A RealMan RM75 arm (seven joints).
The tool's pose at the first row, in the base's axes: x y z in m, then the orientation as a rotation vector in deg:
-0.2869 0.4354 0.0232 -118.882 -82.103 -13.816
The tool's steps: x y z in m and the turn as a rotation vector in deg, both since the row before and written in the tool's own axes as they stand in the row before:
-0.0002 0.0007 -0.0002 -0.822 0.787 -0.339
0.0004 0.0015 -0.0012 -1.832 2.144 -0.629
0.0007 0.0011 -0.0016 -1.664 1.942 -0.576
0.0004 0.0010 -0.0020 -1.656 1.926 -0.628
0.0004 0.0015 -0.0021 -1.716 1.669 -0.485
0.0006 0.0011 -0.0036 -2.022 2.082 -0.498
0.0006 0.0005 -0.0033 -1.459 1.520 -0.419
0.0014 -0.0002 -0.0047 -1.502 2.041 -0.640
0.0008 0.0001 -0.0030 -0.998 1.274 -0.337
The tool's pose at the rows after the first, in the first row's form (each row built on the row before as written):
-0.2863 0.4350 0.0230 -118.994 -82.128 -15.372
-0.2846 0.4343 0.0236 -119.123 -81.787 -19.184
-0.2831 0.4336 0.0249 -119.184 -81.446 -22.644
-0.2819 0.4324 0.0264 -119.161 -81.133 -26.104
-0.2803 0.4310 0.0279 -119.354 -80.778 -29.305
-0.2791 0.4288 0.0308 -119.505 -80.169 -33.163
-0.2786 0.4269 0.0336 -119.527 -79.756 -35.989
-0.2787 0.4248 0.0380 -119.104 -79.271 -39.436
-0.2787 0.4232 0.0407 -118.894 -78.875 -41.608

